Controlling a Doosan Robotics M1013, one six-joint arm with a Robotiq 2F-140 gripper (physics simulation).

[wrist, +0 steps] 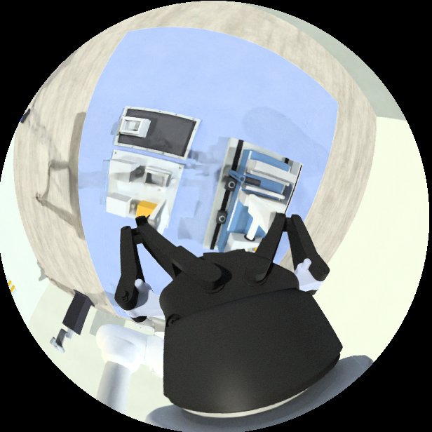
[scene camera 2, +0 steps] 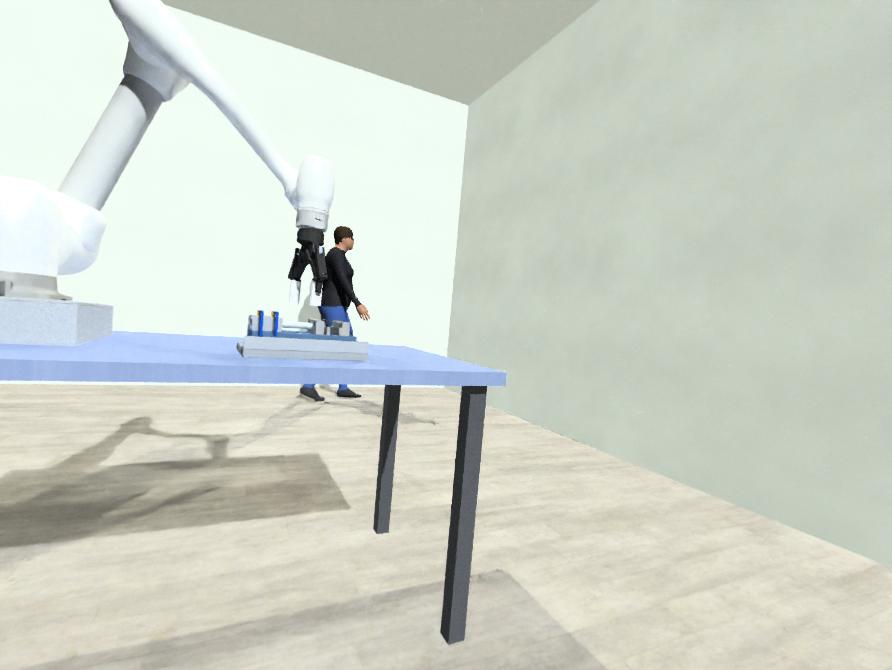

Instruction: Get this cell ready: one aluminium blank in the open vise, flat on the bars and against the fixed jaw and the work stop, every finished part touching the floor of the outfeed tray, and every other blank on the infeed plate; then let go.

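Pixels of known places: gripper, fingertip midpoint: [scene camera 2: 304,304]; arm's base at its link origin: [scene camera 2: 11,298].
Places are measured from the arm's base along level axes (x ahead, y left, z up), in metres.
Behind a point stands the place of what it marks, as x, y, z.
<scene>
My gripper [scene camera 2: 305,292] {0.643, -0.011, 0.044} [wrist: 208,205] is open and empty, above the vise [scene camera 2: 310,336] {0.639, -0.188, -0.036} [wrist: 238,216]. In the wrist view the vise has a light jaw [wrist: 274,171] at its far end and another light jaw [wrist: 265,206] nearer the gripper. A thin light bar and blue bed show between them; no blank can be made out there. The outfeed tray [wrist: 173,154] holds a pocketed part [wrist: 134,126] at its left end. The white infeed plate [wrist: 142,189] bears plain blocks [wrist: 120,169] [wrist: 119,205] and a pocketed piece [wrist: 157,176]. Gripper linkage partly hides its near edge.
An orange block [wrist: 146,208] stands at the infeed plate's near edge, beside a pale slanted piece [wrist: 159,218]. A dark work-stop arm [wrist: 250,180] with a blue clamp reaches over the vise. The blue table [scene camera 2: 425,369] {0.890, -0.359, -0.090} [wrist: 200,65] carries everything. A person [scene camera 2: 338,277] stands behind it.
</scene>
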